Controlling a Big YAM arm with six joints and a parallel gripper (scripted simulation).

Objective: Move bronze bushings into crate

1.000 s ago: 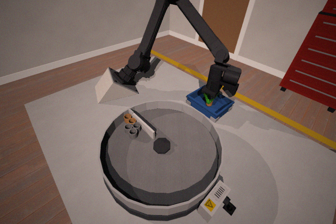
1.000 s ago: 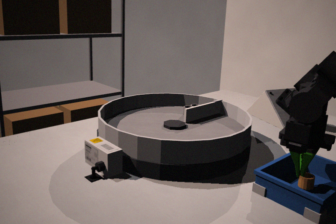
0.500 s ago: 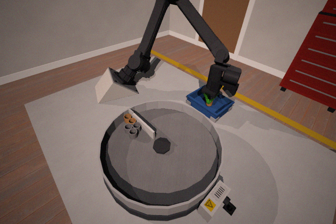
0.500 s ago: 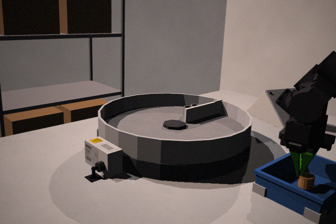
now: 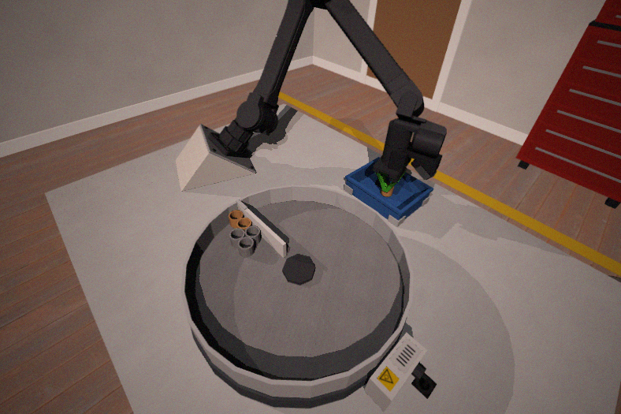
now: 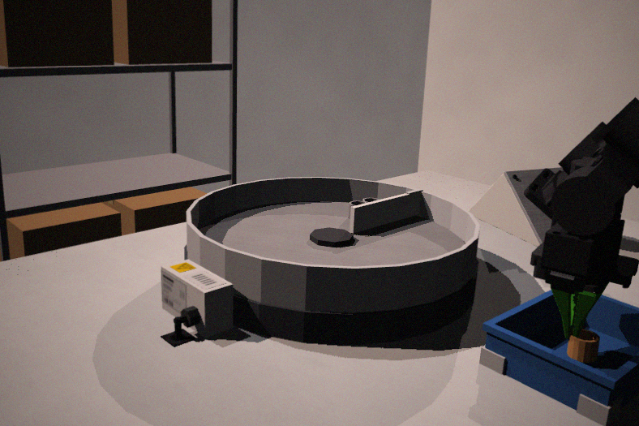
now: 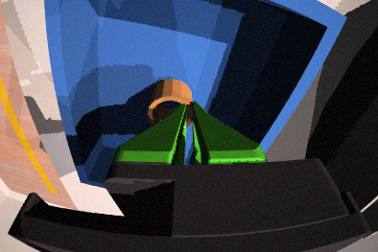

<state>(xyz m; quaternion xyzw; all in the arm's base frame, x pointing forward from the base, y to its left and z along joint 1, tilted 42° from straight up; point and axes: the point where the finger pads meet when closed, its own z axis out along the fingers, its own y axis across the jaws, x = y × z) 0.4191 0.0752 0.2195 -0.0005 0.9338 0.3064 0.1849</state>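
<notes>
Right now my hand is 10 mm to the right of the blue crate and 10 mm above it. Round my hand: turntable (10 mm ahead, 360 mm to the right, 20 mm above).
</notes>
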